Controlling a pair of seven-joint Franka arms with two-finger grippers.
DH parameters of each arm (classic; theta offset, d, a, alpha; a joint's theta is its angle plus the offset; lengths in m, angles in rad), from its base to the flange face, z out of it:
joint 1: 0 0.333 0 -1.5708
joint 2: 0 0 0 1.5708
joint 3: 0 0.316 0.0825 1.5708
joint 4: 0 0 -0.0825 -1.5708
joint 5: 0 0.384 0 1.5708
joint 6: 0 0 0.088 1.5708
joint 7: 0 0.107 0 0
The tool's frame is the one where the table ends.
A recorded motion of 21 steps. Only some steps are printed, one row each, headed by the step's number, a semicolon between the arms.
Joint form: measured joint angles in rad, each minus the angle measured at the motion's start. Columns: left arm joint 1, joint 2, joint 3, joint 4, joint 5, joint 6, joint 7; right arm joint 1, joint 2, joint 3, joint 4, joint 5, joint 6, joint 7.
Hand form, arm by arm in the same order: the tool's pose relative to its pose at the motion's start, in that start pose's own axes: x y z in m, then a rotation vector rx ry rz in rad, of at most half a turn. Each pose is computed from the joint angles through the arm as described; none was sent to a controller.
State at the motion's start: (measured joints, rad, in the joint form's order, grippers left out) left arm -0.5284 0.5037 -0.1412 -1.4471 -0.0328 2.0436 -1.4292; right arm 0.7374 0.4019 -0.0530 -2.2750 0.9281 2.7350 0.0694
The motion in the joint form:
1: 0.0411 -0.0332 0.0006 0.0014 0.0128 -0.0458 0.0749; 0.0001 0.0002 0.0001 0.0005 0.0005 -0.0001 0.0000
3: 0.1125 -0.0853 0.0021 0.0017 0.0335 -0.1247 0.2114; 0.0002 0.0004 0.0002 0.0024 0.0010 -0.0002 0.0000
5: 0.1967 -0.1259 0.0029 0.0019 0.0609 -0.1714 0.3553; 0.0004 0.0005 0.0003 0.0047 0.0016 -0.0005 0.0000
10: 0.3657 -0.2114 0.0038 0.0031 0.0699 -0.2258 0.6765; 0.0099 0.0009 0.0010 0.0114 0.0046 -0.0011 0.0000
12: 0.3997 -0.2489 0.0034 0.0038 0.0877 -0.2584 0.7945; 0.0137 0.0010 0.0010 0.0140 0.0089 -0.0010 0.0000
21: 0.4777 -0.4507 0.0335 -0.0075 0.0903 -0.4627 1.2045; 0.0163 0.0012 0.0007 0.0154 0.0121 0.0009 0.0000
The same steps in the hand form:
1: 0.0262 -0.0091 -0.0228 0.0111 0.0174 0.0425; 0.0000 -0.0002 0.0000 0.0004 0.0000 0.0002
3: 0.0704 -0.0294 -0.0575 0.0412 0.0413 0.1184; 0.0003 -0.0010 -0.0003 0.0019 0.0007 -0.0001
5: 0.1221 -0.0530 -0.0879 0.0584 0.0727 0.1885; 0.0007 -0.0020 -0.0006 0.0038 0.0014 -0.0005
10: 0.2120 -0.1101 -0.1544 0.0527 0.1134 0.3460; -0.0020 -0.0079 -0.0002 0.0089 0.0005 -0.0091
12: 0.2243 -0.1283 -0.1792 0.0706 0.1340 0.4343; -0.0030 -0.0100 -0.0001 0.0121 0.0005 -0.0095
21: 0.2247 -0.2126 -0.2867 0.1367 0.1329 0.7293; -0.0034 -0.0112 -0.0001 0.0141 0.0022 -0.0091

